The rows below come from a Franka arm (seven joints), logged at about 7 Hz.
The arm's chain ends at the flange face. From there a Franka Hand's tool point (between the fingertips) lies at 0.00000 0.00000 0.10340 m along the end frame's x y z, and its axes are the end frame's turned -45 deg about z.
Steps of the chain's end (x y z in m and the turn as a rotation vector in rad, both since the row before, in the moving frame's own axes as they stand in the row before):
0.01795, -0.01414, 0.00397, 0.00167, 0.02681, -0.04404
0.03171, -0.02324, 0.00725, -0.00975, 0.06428, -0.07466
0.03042, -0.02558, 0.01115, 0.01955, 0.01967, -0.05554
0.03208, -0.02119, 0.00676, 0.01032, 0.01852, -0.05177
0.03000, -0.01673, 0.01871, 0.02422, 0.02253, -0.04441
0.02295, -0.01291, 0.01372, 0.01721, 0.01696, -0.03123
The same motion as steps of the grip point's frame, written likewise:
0.02481, 0.00449, 0.00393, -0.01778, 0.02014, -0.04404
0.04304, 0.01124, 0.00703, -0.05235, 0.03856, -0.07466
0.04246, 0.00335, 0.01111, -0.00008, 0.02773, -0.05554
0.03979, 0.00825, 0.00674, -0.00580, 0.02039, -0.05177
0.03646, 0.00918, 0.01865, 0.00120, 0.03306, -0.04441
0.02785, 0.00704, 0.01369, 0.00018, 0.02416, -0.03123

